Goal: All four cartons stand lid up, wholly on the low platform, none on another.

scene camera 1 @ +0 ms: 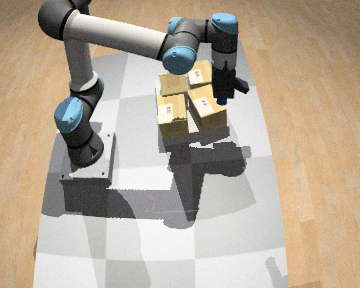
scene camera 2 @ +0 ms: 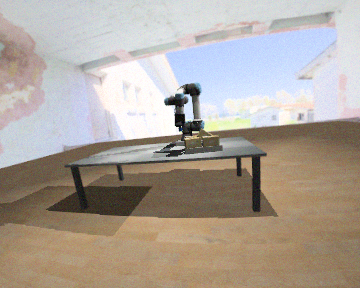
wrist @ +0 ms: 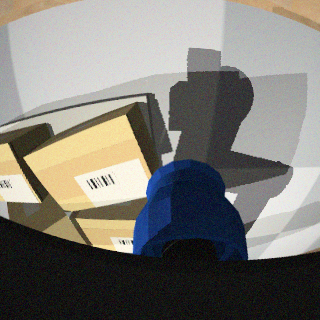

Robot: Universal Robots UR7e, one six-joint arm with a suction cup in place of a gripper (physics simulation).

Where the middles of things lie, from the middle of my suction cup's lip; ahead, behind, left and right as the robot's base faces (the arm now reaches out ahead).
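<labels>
Low white platform (scene camera 1: 195, 132): my suction cup is 100 mm past it, 180 mm to the right of it and 190 mm above it.
</labels>
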